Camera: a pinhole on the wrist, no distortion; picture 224 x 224 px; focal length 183.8 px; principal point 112.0 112.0 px. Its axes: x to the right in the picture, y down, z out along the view. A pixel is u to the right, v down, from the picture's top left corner.
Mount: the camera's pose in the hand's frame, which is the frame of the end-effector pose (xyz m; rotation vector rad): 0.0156 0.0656 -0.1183 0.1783 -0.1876 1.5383
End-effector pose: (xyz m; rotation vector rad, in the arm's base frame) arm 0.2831 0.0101 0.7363 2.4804 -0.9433 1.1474
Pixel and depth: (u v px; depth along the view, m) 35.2 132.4 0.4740
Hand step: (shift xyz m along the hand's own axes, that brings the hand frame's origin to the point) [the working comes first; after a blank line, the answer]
In the camera's frame: -0.1981 0.0526 0.4740

-0.0459 -0.2355 0.2967
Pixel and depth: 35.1 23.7 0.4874
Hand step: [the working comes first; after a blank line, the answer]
In the camera's frame: -0.2039 -0.2342 0.4874

0.2406 -0.2515 0.3093
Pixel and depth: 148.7 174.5 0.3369
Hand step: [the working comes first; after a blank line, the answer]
In the camera's frame: 0.0673 0.1146 0.3369

-0.1003 0.0559 0.2247
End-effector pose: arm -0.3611 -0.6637 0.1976 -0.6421 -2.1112 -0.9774
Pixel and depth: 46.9 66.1 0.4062
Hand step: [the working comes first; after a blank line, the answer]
In the camera's frame: -0.1439 -0.1014 0.4062

0.1100 -0.1709 0.2438
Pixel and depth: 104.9 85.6 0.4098
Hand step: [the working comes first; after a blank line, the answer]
In the camera's frame: -0.0158 -0.0589 0.4098

0.0705 -0.0462 0.2769
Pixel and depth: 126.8 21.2 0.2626
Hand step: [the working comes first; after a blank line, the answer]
In the camera's frame: 0.0211 -0.1297 0.2626

0.1435 0.0221 0.1424
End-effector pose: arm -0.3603 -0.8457 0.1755 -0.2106 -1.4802 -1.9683
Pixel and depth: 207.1 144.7 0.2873
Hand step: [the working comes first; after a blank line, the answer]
In the camera's frame: 0.1487 0.0511 0.2873

-0.0345 0.1449 0.1955
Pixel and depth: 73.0 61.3 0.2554
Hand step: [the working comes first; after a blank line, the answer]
In the camera's frame: -0.0542 -0.0705 0.2554

0.0825 -0.0480 0.1178
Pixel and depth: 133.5 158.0 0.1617
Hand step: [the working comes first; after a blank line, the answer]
In the camera's frame: 0.0189 0.0405 0.1617

-0.0258 0.0476 0.0433
